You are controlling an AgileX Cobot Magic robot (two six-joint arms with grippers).
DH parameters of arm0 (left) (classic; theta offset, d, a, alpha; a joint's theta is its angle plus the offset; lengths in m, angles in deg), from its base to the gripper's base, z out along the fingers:
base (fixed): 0 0 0 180
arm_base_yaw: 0 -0.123 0 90
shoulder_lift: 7.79 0 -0.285 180
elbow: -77.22 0 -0.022 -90
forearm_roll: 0 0.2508 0 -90
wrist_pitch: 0 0 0.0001 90
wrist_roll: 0 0.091 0 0
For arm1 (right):
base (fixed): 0 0 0 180
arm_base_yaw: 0 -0.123 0 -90
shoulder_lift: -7.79 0 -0.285 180
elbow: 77.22 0 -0.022 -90
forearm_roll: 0 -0.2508 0 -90
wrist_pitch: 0 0 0.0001 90
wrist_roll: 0 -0.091 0 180
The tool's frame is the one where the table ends.
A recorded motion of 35 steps. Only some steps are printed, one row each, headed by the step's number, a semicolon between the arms.
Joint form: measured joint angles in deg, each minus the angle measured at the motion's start. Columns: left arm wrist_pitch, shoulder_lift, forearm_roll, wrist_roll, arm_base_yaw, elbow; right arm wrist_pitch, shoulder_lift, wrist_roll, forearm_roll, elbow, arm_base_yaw.
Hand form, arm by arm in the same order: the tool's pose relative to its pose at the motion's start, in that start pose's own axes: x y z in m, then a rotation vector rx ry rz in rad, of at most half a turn. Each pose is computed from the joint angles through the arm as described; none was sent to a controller.
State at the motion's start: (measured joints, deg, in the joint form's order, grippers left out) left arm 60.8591 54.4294 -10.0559 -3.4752 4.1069 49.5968; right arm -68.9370 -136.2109 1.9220 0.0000 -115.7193 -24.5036
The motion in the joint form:
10: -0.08 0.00 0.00 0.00 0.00 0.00; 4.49 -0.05 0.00 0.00 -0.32 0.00
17: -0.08 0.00 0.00 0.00 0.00 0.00; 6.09 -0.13 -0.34 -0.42 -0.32 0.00
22: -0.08 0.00 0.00 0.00 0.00 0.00; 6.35 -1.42 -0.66 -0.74 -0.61 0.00
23: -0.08 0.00 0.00 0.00 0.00 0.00; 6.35 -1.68 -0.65 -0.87 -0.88 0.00
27: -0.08 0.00 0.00 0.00 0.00 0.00; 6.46 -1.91 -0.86 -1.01 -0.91 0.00
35: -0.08 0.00 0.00 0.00 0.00 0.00; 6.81 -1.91 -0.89 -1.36 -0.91 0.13
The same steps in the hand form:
10: -0.0001 0.0000 0.0000 0.0001 -0.0014 0.0000; -0.0080 -0.0003 -0.0012 0.0028 -0.0830 0.0000
17: -0.0001 0.0000 0.0000 0.0001 -0.0014 0.0000; -0.0105 0.0002 -0.0008 -0.0033 -0.1098 0.0089
22: -0.0001 0.0000 0.0000 0.0001 -0.0014 0.0000; -0.0113 0.0007 0.0091 -0.0091 -0.0970 0.0169
23: -0.0001 0.0000 0.0000 0.0001 -0.0014 0.0000; -0.0120 0.0008 0.0102 -0.0111 -0.0972 0.0177
27: -0.0001 0.0000 0.0000 0.0001 -0.0014 0.0000; -0.0121 0.0010 0.0121 -0.0135 -0.0957 0.0224
35: -0.0001 0.0000 0.0000 0.0001 -0.0014 0.0000; -0.0127 0.0003 0.0120 -0.0186 -0.1019 0.0278

